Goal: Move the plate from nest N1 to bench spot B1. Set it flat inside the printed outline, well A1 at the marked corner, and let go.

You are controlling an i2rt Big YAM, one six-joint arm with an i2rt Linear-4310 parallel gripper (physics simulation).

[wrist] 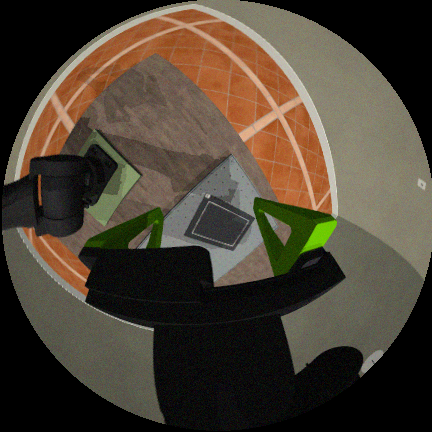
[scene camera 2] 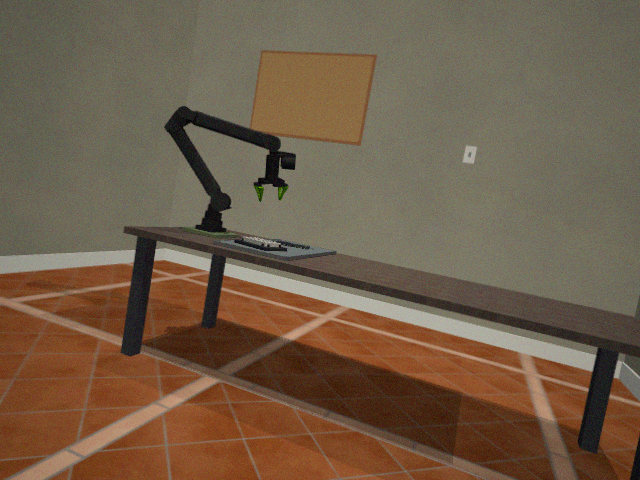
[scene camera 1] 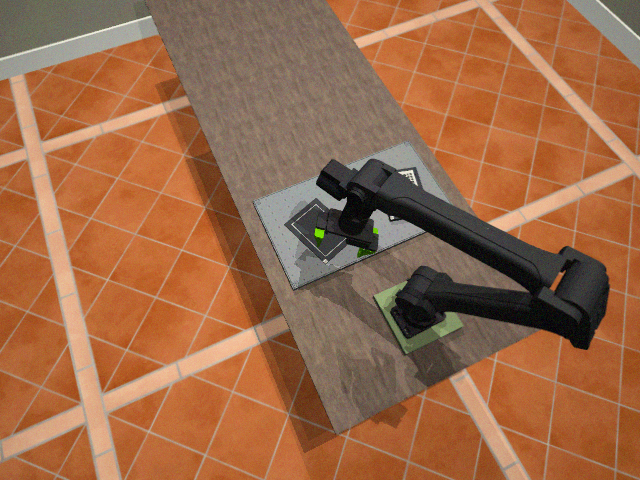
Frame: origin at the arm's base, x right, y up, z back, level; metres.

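Seen in the pictures: gripper, fingertip midpoint: [wrist: 207,206] [scene camera 2: 269,200] [scene camera 1: 338,250]; arm's base, link origin: [wrist: 93,174] [scene camera 2: 210,230] [scene camera 1: 417,314].
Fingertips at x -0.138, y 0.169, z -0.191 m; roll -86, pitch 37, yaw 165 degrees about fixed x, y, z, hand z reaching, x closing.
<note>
Pixels of each thing's top centre, then the offset from my fingertips to it. "spot": a spot on its surface instead. Level surfaces: height alone.
- plate, top centre: [scene camera 1: 404,189] [scene camera 2: 261,240] dx +0.298, dy -0.147, dz -0.137 m
- Bench spot B1, surface spot: [wrist: 220,223] spot: dx +0.025, dy -0.171, dz -0.134 m
- small white mark, top centre: [wrist: 207,195] [scene camera 1: 325,261] dx -0.004, dy -0.171, dz -0.051 m
- brown table, surface height: dy -0.186 m
The plate [scene camera 1: 409,176] [scene camera 2: 261,241], with a white well grid, lies flat in the dark nest N1 on the grey board; the arm covers much of it in scene camera 1, and it does not show in the wrist view. Bench spot B1 [scene camera 1: 309,223] [wrist: 220,223] is a dark pad with a thin white outline and a small white mark [scene camera 1: 325,261] [wrist: 207,196] at one corner. My gripper [scene camera 1: 342,248] [scene camera 2: 270,199] [wrist: 207,206] is open and empty, its green fingers pointing down, high above the board near B1.
The grey perforated board [scene camera 1: 279,248] [scene camera 2: 310,253] [wrist: 231,167] carries both the nest and B1. The arm's base stands on a green mat [scene camera 1: 408,345] [wrist: 129,176] beside the board on the brown table [scene camera 1: 258,93]. The forearm passes over the nest side in scene camera 1.
</note>
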